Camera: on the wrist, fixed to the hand. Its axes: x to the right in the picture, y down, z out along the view.
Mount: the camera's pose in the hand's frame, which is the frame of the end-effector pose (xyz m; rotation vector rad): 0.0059 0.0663 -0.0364 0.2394 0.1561 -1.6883
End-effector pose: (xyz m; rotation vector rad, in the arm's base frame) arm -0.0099 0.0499 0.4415 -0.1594 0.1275 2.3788
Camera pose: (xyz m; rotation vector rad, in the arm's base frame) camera -0.0569 0.0009 0.4077 -0.2097 0.2239 0.6613
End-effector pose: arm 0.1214 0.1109 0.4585 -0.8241 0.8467 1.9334
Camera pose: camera 0.0688 0.0570 0.4498 -0.9980 0.1829 0.2771
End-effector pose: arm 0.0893 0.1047 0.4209 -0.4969 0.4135 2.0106
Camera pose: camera 0.0343 0.0612 0.3920 -0.5415 0.1639 0.2934
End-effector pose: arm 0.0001 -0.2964 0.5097 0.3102 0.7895 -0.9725
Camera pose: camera 0.0404 -0.2432 0.4736 -0.1834 1.0252 -2.6525
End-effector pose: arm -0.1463 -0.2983 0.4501 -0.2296 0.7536 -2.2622
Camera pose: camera -0.1250 -0.3233 0.3817 0.4438 -0.1443 2.2109
